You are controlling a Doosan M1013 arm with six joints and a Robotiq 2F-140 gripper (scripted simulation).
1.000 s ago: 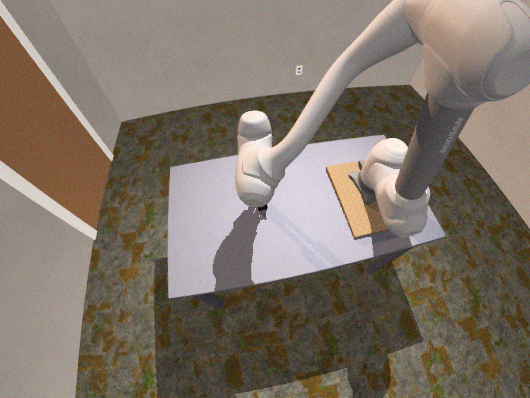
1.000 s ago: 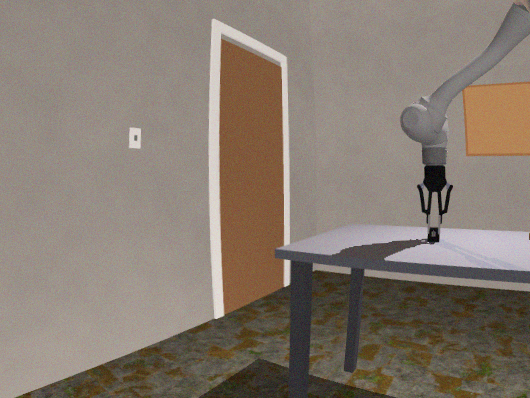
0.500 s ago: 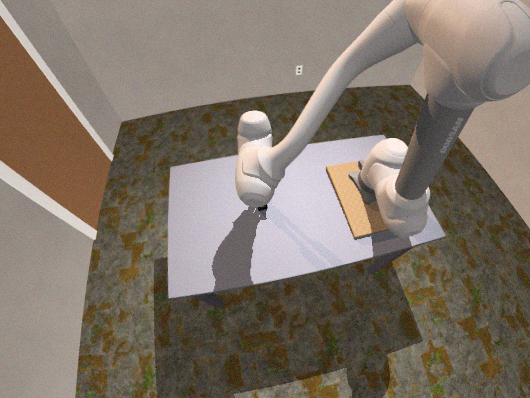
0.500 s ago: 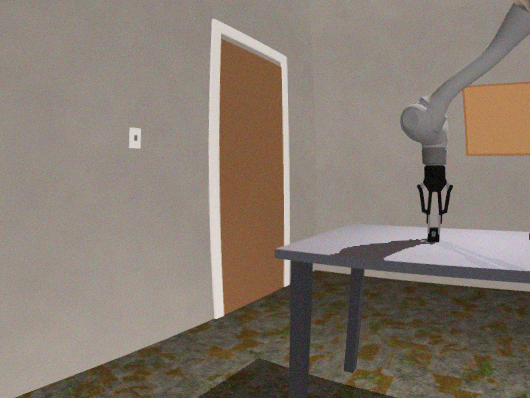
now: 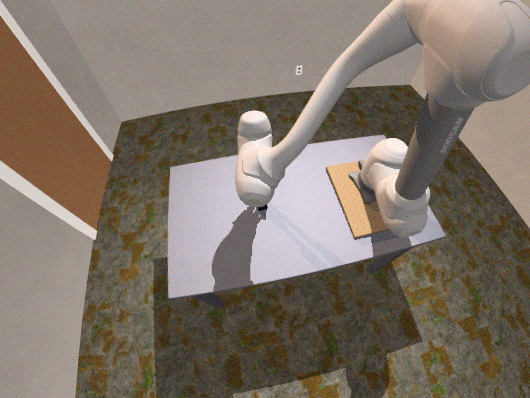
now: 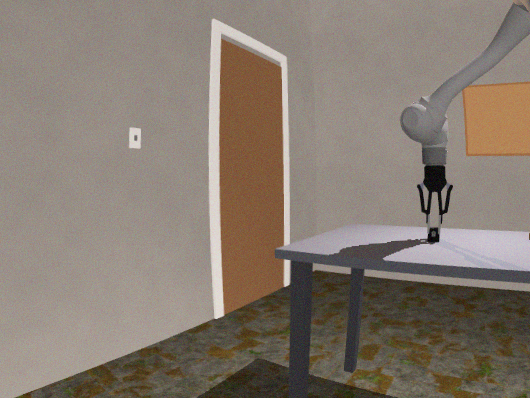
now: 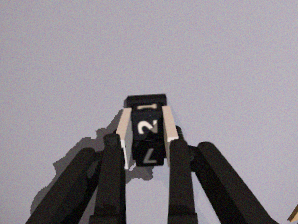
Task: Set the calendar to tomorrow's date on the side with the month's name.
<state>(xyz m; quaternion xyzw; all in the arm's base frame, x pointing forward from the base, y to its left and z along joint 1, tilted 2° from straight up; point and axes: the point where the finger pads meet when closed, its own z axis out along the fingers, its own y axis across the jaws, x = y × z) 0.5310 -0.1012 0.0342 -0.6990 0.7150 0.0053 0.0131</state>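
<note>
The dark cube is 30 mm below my hand.
</note>
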